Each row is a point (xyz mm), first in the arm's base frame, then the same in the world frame.
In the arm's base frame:
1: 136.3 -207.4 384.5
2: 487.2 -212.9 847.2
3: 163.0 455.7 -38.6
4: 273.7 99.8 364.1
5: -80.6 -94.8 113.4
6: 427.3 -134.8 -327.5
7: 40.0 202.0 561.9
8: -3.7 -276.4 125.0
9: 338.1 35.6 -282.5
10: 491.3 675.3 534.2
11: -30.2 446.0 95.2
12: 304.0 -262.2 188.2
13: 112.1 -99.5 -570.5
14: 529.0 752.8 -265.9
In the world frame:
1: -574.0 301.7 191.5
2: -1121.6 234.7 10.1
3: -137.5 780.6 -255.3
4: -573.2 493.0 -86.1
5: -214.1 362.5 197.3
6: -311.2 998.9 396.0
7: -501.6 226.0 -252.8
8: -328.1 359.4 358.6
9: -227.4 952.5 223.2
10: -675.1 684.6 -686.4
11: -86.1 554.5 -294.7
12: -585.6 534.6 315.2
13: 79.7 951.9 463.9
14: -172.7 1266.1 -447.4

